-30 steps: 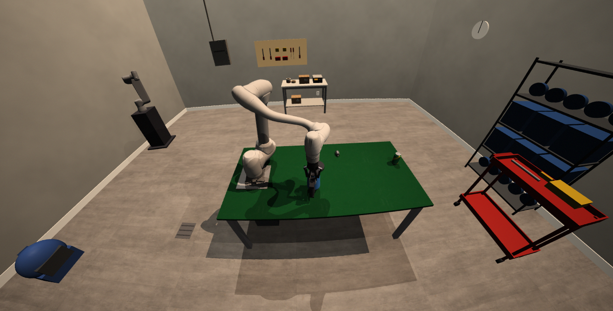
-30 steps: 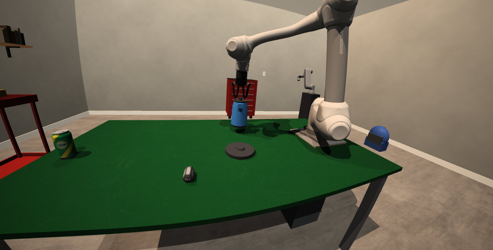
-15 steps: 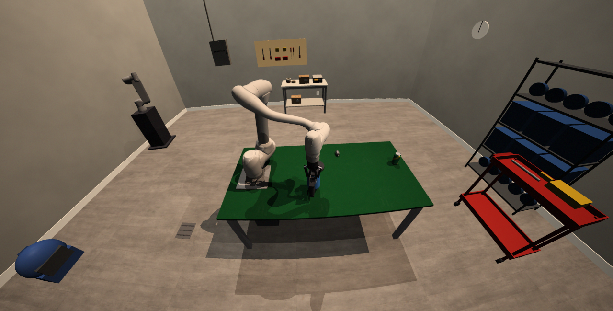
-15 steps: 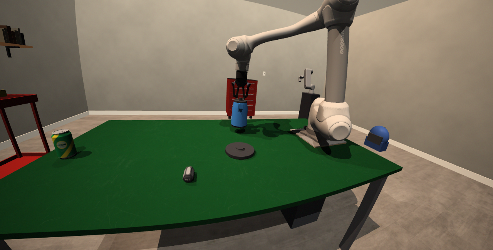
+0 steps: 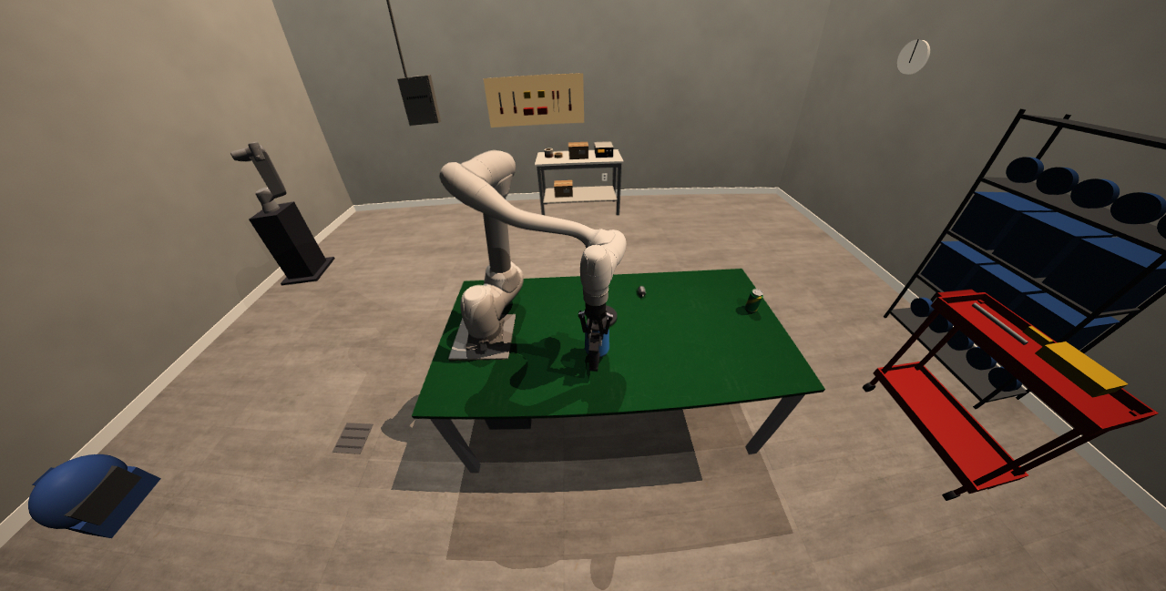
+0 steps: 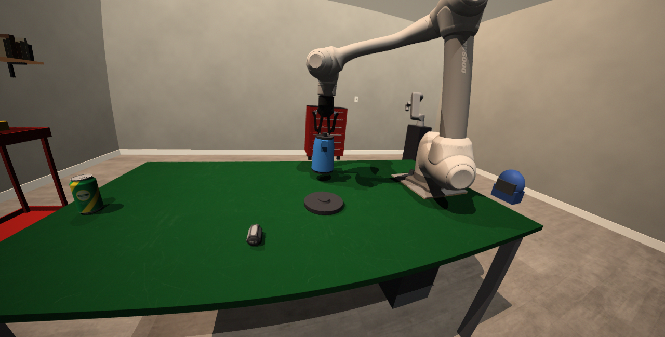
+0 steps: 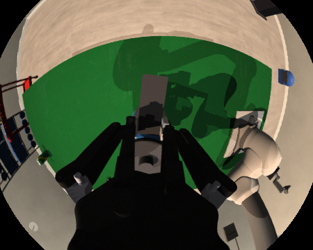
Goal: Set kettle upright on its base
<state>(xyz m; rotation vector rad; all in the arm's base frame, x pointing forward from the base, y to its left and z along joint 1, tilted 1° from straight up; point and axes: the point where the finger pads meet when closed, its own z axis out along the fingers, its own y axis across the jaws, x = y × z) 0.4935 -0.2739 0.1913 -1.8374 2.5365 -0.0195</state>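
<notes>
Now: the blue kettle 1 cm ahead of my hand, 3 cm to the left of it and 5 cm below it. Round my hand: yellow can: 90 cm ahead, 17 cm to the left, 13 cm below; then dark round base: 10 cm ahead, 29 cm to the left, 18 cm below.
</notes>
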